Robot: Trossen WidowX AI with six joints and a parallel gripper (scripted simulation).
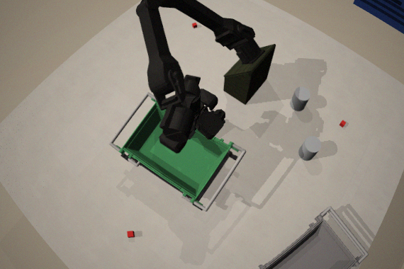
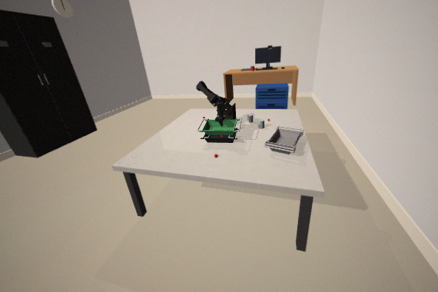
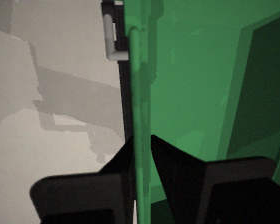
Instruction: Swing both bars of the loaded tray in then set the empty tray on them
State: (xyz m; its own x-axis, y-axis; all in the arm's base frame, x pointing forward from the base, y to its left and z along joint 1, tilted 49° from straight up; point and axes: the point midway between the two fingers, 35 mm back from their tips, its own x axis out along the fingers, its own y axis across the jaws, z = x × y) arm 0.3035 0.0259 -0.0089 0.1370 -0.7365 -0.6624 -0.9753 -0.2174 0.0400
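My gripper tip is now 70 mm short of the green tray, 30 mm below it and 10 mm to the right of it.
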